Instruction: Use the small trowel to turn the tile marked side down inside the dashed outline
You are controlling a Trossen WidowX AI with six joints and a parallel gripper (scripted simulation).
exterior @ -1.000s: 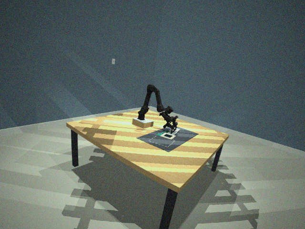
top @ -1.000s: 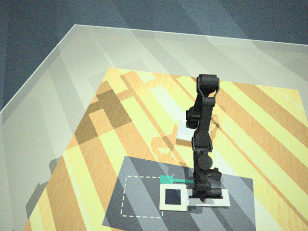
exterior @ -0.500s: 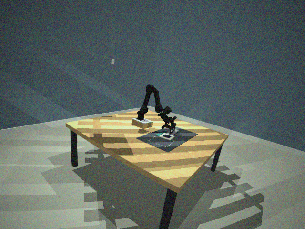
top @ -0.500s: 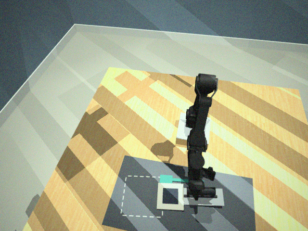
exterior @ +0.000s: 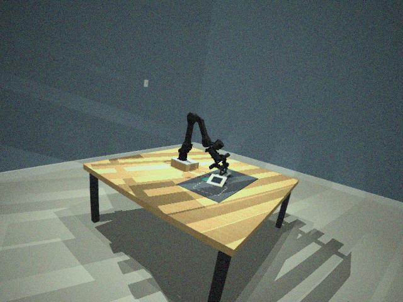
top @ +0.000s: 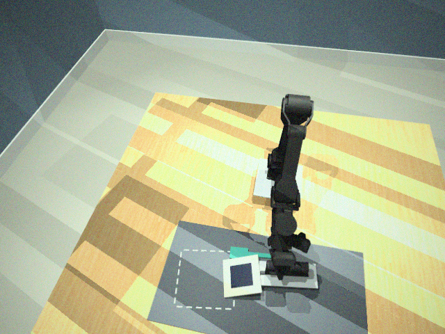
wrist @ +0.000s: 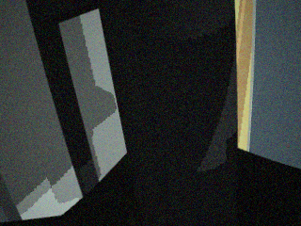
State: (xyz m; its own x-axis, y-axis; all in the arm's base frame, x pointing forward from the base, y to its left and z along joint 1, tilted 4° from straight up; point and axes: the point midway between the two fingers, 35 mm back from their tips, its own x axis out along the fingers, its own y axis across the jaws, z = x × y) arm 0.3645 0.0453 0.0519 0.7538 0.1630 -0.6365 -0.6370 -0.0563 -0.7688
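The tile is 11 cm to the right of my gripper tip and 5 cm below it. Also, from my gripper tip: mat 1 cm ahead, 5 cm to the right, 9 cm below; then teal trowel 8 cm behind, 8 cm to the right, 7 cm below.
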